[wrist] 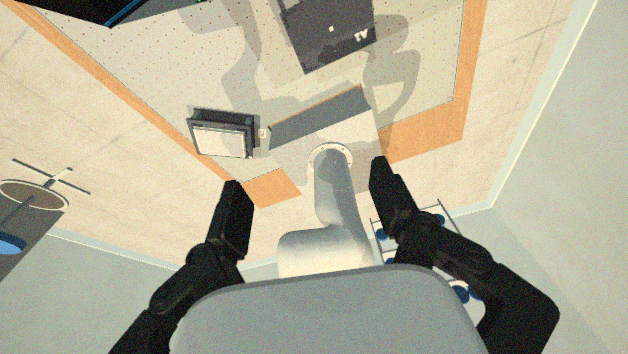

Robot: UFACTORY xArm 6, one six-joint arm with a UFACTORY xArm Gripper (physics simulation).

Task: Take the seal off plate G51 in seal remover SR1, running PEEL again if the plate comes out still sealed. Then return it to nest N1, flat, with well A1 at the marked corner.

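Places are measured from the arm's base along level axes (x ahead, y left, z up), in metres.
Pixels of known places: gripper, fingertip midpoint: (307, 182); arm's base, link origin: (330, 160).
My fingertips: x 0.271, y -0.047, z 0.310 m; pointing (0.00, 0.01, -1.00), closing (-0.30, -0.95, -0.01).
Ahead of a thing's pixels: the offset from my fingertips to its top centre. "*": to the spot under its first point. Level surfaces: height alone.
My gripper (307, 182) is open and empty, its two black fingers wide apart high above the bench. A dark frame-like holder {0.106 m back, 0.307 m left, 0.368 m down} (222, 116) stands at the left of the bench, beside a small white tag {0.168 m back, 0.222 m left, 0.433 m down} (262, 133) that is too small to read here; I take it to be nest N1. A pale flat panel {0.106 m back, 0.307 m left, 0.357 m down} (219, 142) shows at its near side; whether it is a plate cannot be told. A black device {* 0.140 m ahead, 0.099 m left, 0.087 m down} (65, 9) with a blue edge and a green light is cut off at the top left; it may be SR1. Plate G51 cannot be identified, nor can any seal.
A dark block {* 0.007 m back, 0.051 m right, 0.313 m down} (325, 42) marked A1 stands at the top centre of the perforated bench {0.433 m down} (165, 55). A grey slanted block (320, 117) lies in front of the arm's round base (347, 152). A rack with blue round items (439, 220) stands beyond the right finger.
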